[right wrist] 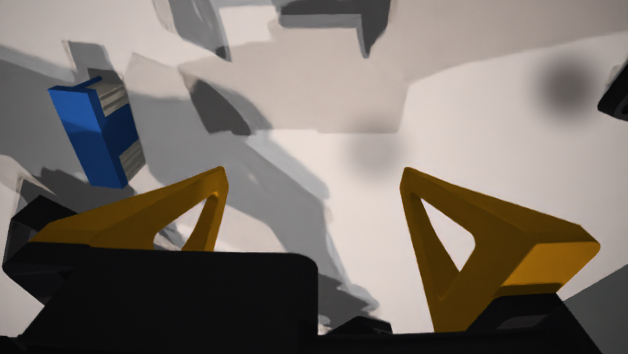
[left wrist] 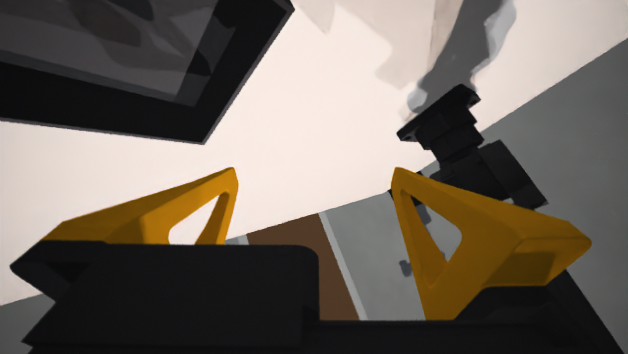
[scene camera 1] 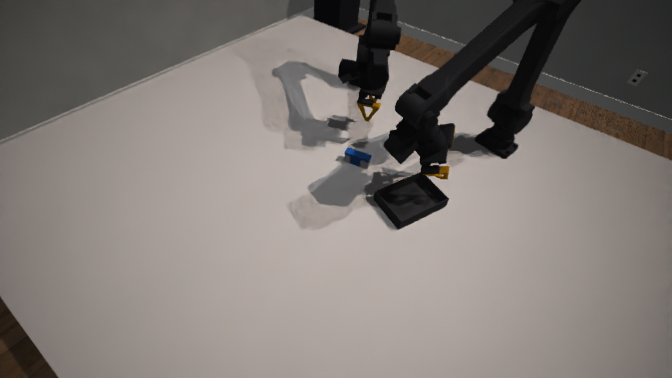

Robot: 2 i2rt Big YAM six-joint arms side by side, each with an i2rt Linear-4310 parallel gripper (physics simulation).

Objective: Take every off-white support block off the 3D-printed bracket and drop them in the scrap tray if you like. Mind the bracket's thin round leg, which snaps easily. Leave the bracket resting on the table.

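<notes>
The blue bracket (scene camera 1: 359, 154) (right wrist: 80, 132) rests on the table, left of the right gripper's fingers in the right wrist view. Two ribbed off-white support blocks sit against it: one block (right wrist: 112, 98) at its upper end and another block (right wrist: 134, 161) at its lower end, with a blue part between them. The thin round leg cannot be made out. My right gripper (scene camera 1: 368, 112) (right wrist: 314, 176) is open and empty, above and behind the bracket in the scene view. My left gripper (scene camera 1: 438, 173) (left wrist: 314, 175) is open and empty, near the back edge of the scrap tray.
The black scrap tray (scene camera 1: 399, 221) (left wrist: 145, 120) stands on the white table (scene camera 1: 300, 300), to the right of and nearer than the bracket in the scene view. Dark shapes show on its floor. The left arm (scene camera 1: 475, 52) reaches over the table behind the tray. Arm shadows cross the table around the bracket.
</notes>
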